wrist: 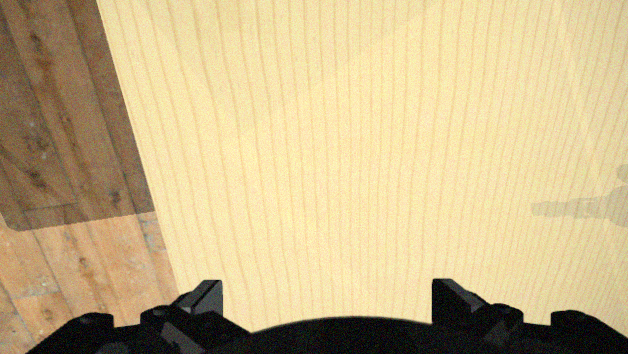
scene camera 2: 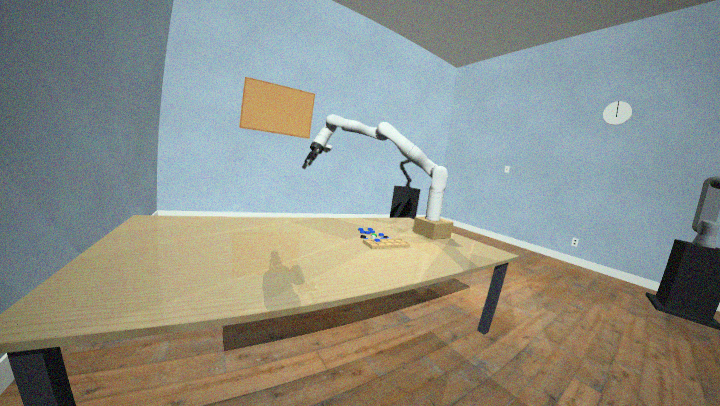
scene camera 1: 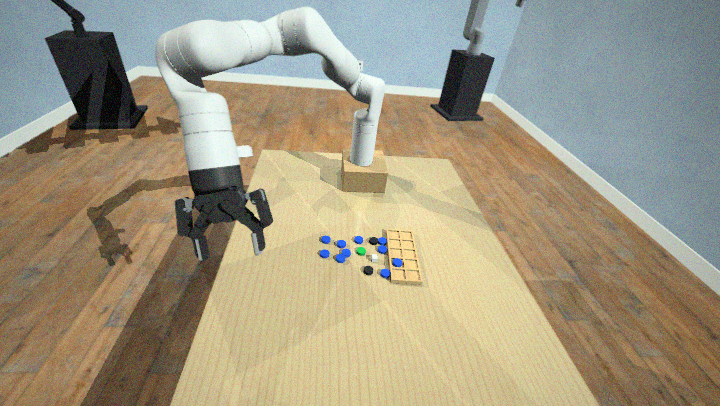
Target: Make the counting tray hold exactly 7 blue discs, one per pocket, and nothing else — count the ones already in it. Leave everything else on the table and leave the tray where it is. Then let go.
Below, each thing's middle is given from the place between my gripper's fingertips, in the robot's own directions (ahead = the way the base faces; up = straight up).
I see my gripper 460 mm to the right of the wooden counting tray [scene camera 1: 400, 243], 310 mm above it and 220 mm past it.
